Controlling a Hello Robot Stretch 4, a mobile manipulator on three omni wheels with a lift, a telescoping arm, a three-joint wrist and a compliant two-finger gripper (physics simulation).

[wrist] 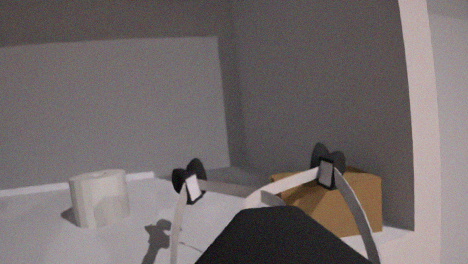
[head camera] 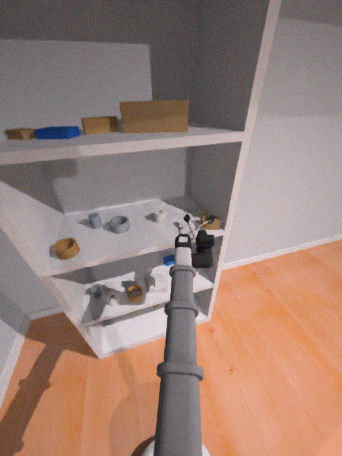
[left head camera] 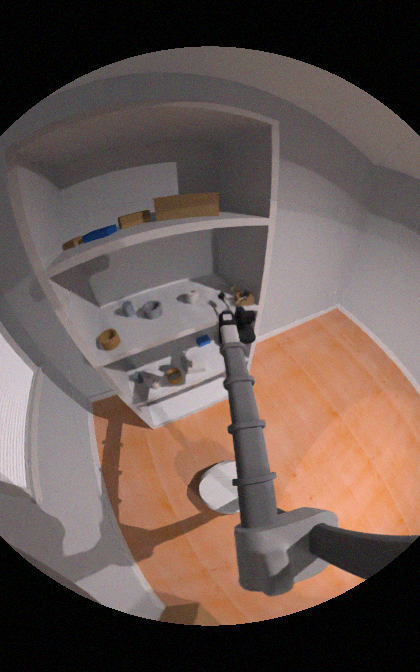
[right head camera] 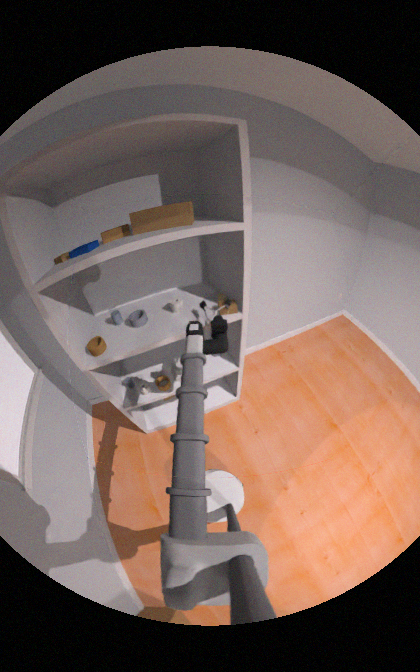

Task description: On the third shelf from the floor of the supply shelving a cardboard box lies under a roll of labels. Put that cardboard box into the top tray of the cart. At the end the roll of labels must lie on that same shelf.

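Places are measured from the robot's base along level axes (x ahead, y left, z up), in millimetres.
Pixels of known places: gripper, between the fingertips: [wrist: 255, 166] [head camera: 198, 215].
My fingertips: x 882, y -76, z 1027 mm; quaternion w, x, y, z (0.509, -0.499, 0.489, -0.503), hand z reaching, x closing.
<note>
For each thing: its top centre in the pictures, then the offset to it from my fingertips. Level surfaces: height alone.
- cardboard box, centre of its top: [wrist: 320, 176] [head camera: 210, 218] 5 mm back, 62 mm right, 14 mm down
- third shelf, height of its surface: 64 mm down
- white roll, centre of its top: [wrist: 97, 174] [head camera: 159, 211] 45 mm ahead, 211 mm left, 4 mm down
- yellowish roll, centre of its top: [head camera: 204, 211] 115 mm ahead, 40 mm right, 39 mm down
- brown roll, centre of its top: [head camera: 64, 244] 236 mm back, 605 mm left, 14 mm down
The cardboard box [head camera: 213, 225] [left head camera: 245, 301] [right head camera: 232, 310] [wrist: 325, 212] sits at the right end of the third shelf [head camera: 110, 250] [wrist: 30, 235], beside the side panel. A white roll [head camera: 160, 216] [left head camera: 192, 297] [right head camera: 176, 305] [wrist: 100, 199], which looks like the roll of labels, stands upright on the same shelf, left of the box and apart from it. My gripper [head camera: 199, 220] [left head camera: 233, 296] [right head camera: 214, 305] [wrist: 255, 166] is open with nothing between its fingers. In the wrist view the right fingertip overlaps the box's upper edge; the left one is left of the box. The cart does not show.
A yellowish roll [head camera: 204, 214] shows behind the box. Grey rolls [head camera: 119, 225] [head camera: 95, 220] and a brown roll [head camera: 66, 248] stand farther left. The shelf above holds boxes [head camera: 154, 116]. The right side panel [head camera: 239, 175] is close to the box. A blue box [left head camera: 203, 340] lies below.
</note>
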